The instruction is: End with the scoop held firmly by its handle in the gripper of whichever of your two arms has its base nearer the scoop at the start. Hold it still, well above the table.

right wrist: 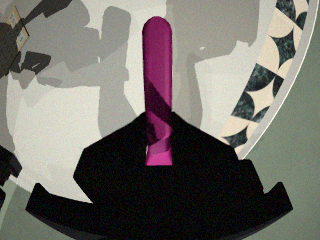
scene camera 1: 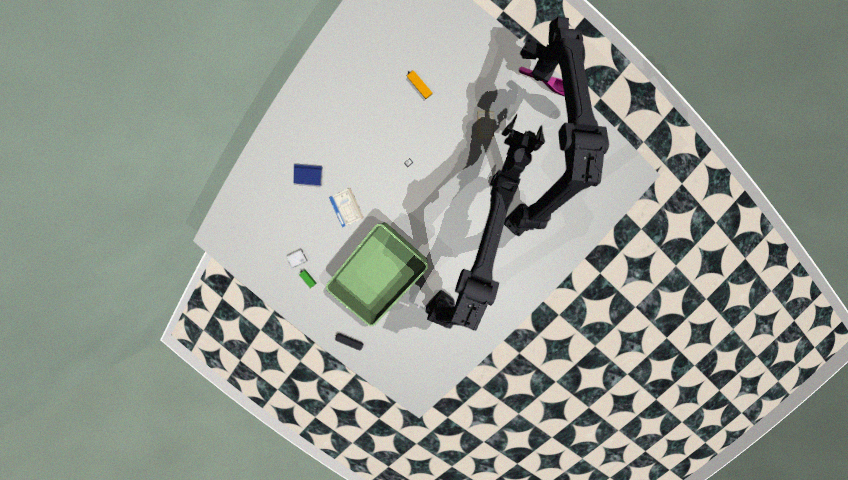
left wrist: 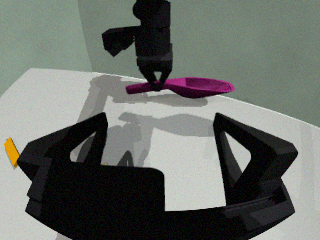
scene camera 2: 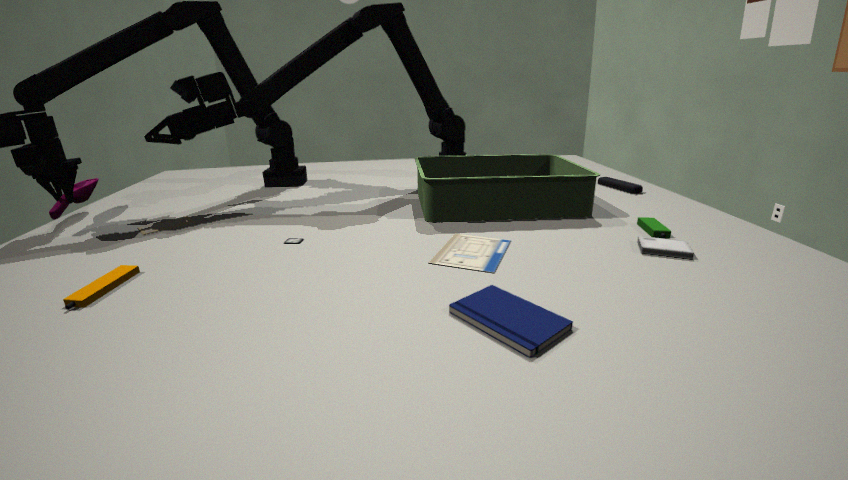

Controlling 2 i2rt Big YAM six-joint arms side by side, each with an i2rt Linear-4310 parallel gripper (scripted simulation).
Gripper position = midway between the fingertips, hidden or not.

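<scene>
My left gripper (scene camera 2: pixel 149 137) is visible, also in the left wrist view (left wrist: pixel 160 118). My right gripper (scene camera 2: pixel 66 203) is visible too, and can be found both in the left wrist view (left wrist: pixel 157 88) and in the right wrist view (right wrist: pixel 158 117). A magenta scoop (right wrist: pixel 157 34) is likewise visible, and appears in the left wrist view (left wrist: pixel 189 87).
</scene>
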